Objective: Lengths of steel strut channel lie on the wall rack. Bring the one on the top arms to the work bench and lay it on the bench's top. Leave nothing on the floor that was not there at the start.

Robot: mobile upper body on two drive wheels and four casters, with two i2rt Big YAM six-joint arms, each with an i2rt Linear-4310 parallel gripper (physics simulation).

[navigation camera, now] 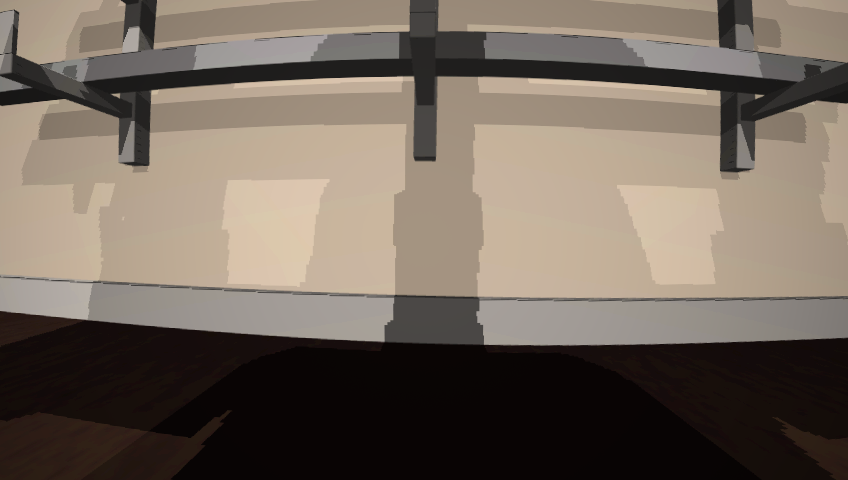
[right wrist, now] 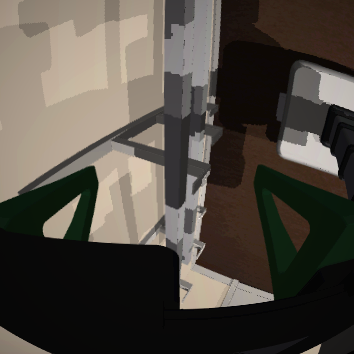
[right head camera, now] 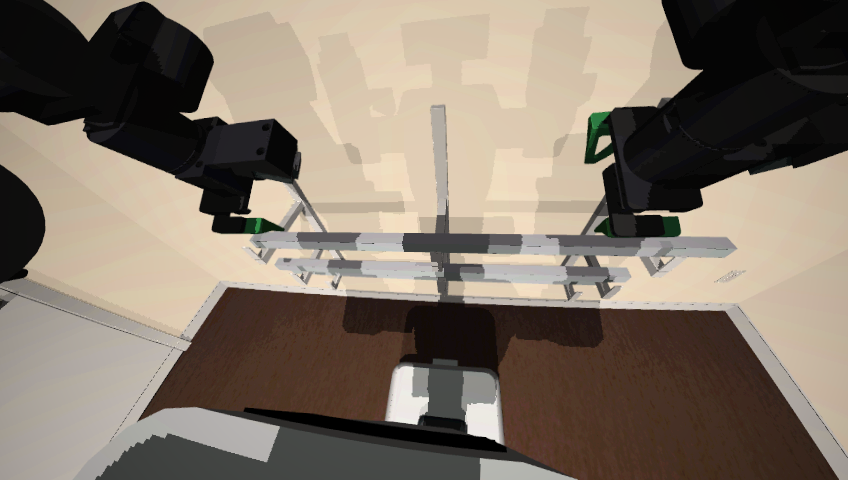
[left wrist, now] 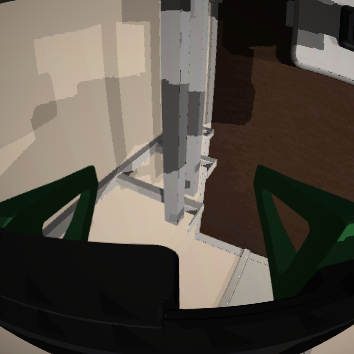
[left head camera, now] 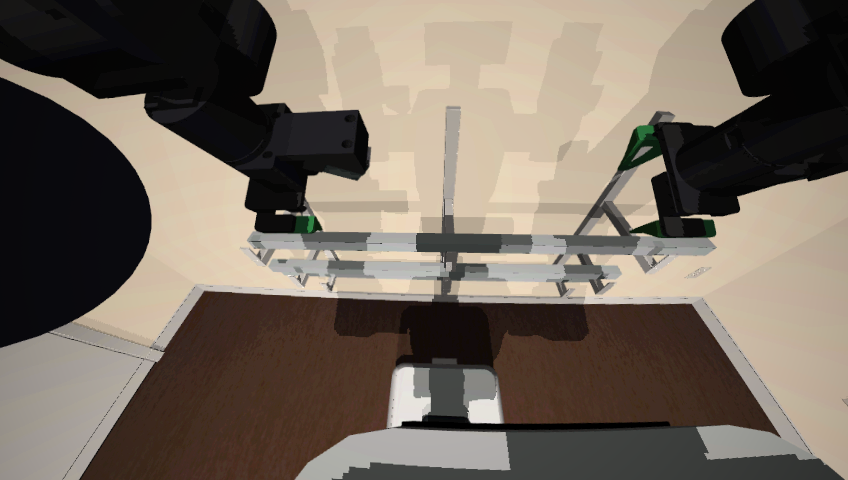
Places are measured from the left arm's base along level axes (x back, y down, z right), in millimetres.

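Where they show: left gripper, fingertip midpoint: (right head camera: 285, 201) (left wrist: 175, 173) (left head camera: 321, 198); right gripper, fingertip midpoint: (right wrist: 175, 173) (right head camera: 594, 196) (left head camera: 627, 200).
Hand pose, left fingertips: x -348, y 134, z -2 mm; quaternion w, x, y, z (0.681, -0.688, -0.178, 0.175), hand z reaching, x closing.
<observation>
After its pixels a point has its place.
The top strut (left head camera: 392, 242) @[x -503, y 425, z 46 mm] (right head camera: 380, 242) @[x -503, y 425, z 48 mm] (left wrist: 173, 125) @[x -513, y 425, z -123 mm] (right wrist: 176, 150) @[x -506, y 425, z 287 mm] is a long grey channel lying level across the top arms of the wall rack (left head camera: 452, 148) @[x -754, y 266, z 224 mm] (right head camera: 438, 148) @[x -754, y 269, z 217 mm] (navigation camera: 424, 130) @[x -754, y 1020, z 220 mm]. A second strut (left head camera: 404, 270) @[x -559, y 666, z 52 mm] (right head camera: 392, 268) @[x -565, y 665, z 21 mm] (navigation camera: 255, 54) lies lower. My left gripper (left head camera: 327, 199) @[x -348, y 134, z -2 mm] (right head camera: 290, 199) @[x -348, y 134, z -2 mm] (left wrist: 175, 173) @[x -348, y 134, z -2 mm] is open near the top strut's left end; one finger is hidden in the head views. My right gripper (left head camera: 627, 199) @[x -347, y 133, z 455 mm] (right head camera: 593, 196) @[x -347, y 133, z 455 mm] (right wrist: 175, 173) @[x -347, y 133, z 455 mm] is open near its right part. In both wrist views the strut runs between the fingers' lines, beyond the tips. The work bench does not show.
The beige wall (navigation camera: 267, 231) @[x -786, y 1203, z -90 mm] with a white baseboard (navigation camera: 238, 309) @[x -773, y 1360, z -148 mm] stands close in front. Brown floor (left head camera: 285, 368) @[x -293, y 1410, z -747 mm] (right head camera: 285, 362) @[x -281, y 1410, z -821 mm] lies below. My white base (left head camera: 484, 386) @[x -225, y 1150, z 410 mm] (right head camera: 482, 386) @[x -239, y 1150, z 404 mm] faces the rack. Side walls meet the rack wall at both sides. A pale panel (left head camera: 71, 380) @[x -79, y 1057, z -1690 mm] (right head camera: 77, 356) @[x -78, y 891, z -1689 mm] shows at lower left.
</observation>
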